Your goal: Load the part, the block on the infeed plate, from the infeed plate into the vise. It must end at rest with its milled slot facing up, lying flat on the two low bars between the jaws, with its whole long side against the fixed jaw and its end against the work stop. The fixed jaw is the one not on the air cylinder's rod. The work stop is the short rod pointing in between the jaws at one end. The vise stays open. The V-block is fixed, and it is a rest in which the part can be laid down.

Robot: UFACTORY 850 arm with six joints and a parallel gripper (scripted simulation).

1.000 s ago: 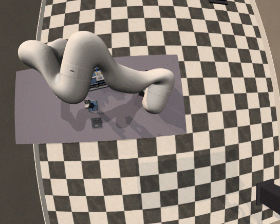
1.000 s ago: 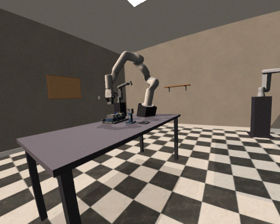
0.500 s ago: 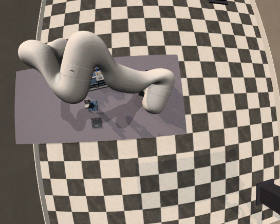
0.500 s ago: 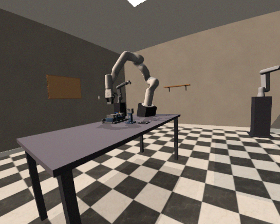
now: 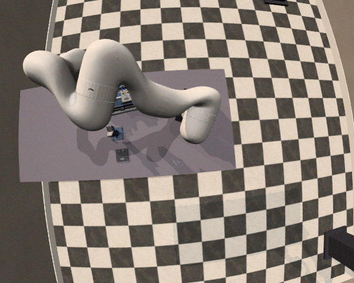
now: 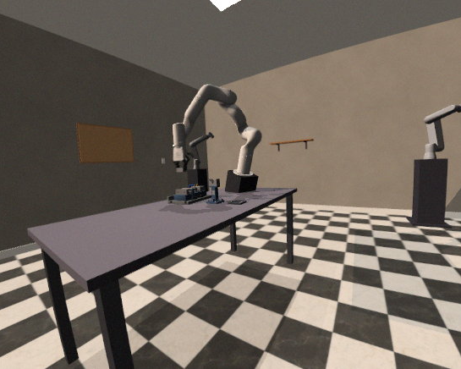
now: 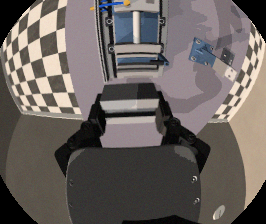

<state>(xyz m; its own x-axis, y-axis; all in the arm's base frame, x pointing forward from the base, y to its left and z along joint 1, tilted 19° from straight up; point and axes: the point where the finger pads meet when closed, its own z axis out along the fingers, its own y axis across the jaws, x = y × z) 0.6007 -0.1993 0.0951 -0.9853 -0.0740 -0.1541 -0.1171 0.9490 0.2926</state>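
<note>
My gripper is now 9 cm past the air cylinder rod, 1 cm to the right of it and 17 cm above it. Round my hand: vise 7 cm behind, 1 cm to the left, 21 cm below; then part right at my hand.
</note>
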